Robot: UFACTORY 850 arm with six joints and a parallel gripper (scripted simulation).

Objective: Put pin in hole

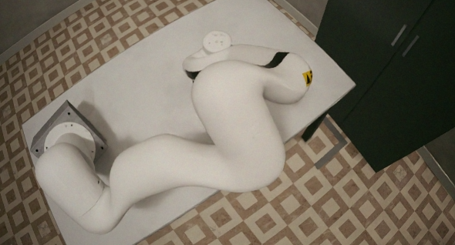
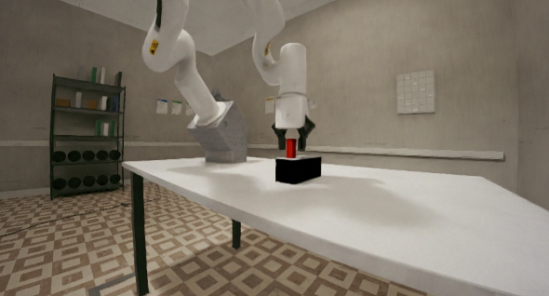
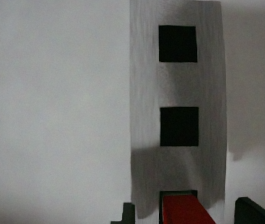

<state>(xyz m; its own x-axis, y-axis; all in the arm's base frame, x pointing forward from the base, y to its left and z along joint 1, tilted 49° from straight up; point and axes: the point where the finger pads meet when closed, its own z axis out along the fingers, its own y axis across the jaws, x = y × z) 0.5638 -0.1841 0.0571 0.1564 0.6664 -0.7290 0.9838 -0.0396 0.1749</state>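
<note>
Right now my hand is right at the pin. Round my hand: black block: 10 mm ahead, 60 mm to the left, 70 mm below.
</note>
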